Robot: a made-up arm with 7 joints.
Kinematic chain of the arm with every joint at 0, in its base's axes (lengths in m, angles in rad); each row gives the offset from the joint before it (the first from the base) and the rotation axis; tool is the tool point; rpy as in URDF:
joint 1: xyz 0.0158 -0.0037 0.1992 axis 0 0.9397 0.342
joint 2: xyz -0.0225 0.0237 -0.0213 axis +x
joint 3: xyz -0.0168 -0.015 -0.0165 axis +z
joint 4: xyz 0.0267 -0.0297 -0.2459 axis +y
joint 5: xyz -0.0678 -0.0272 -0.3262 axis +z
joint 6: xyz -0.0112 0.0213 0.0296 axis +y
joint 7: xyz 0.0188 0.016 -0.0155 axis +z
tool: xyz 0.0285 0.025 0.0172 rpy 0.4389 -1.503 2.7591
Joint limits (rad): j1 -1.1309..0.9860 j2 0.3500..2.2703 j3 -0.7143..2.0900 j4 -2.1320..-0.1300 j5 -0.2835..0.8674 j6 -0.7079..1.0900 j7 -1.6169..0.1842
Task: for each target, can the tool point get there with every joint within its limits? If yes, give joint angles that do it. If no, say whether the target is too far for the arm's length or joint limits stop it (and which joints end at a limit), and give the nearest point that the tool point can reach.
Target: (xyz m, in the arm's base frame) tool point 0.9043 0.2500 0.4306
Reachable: no: too far | nearest point 0.5747 0.1989 0.2730 | short by 0.369 m
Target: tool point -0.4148 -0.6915 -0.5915
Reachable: no: too far | nearest point -0.2473 -0.1120 -0.2551 | short by 0.691 m
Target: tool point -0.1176 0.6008 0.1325
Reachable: yes | joints 0.7791 1.6282 -0.3819 -0.5326 0.2958 0.9163 -0.9770
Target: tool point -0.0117 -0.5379 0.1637
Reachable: no: joint limits stop it (at a limit: joint 1, joint 2, joint 3, joint 4, joint 5) | nearest point 0.2273 -0.2767 0.2084 | short by 0.357 m
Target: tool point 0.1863 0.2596 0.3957
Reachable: yes | joints 0.4176 1.5724 1.1310 -1.7932 0.0460 0.1673 -0.7456
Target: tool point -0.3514 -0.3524 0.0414
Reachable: no: joint limits stop it (at a limit: joint 1, joint 2, joint 3, joint 5, joint 6, joint 7) | nearest point -0.2055 -0.1118 -0.1789 | short by 0.357 m
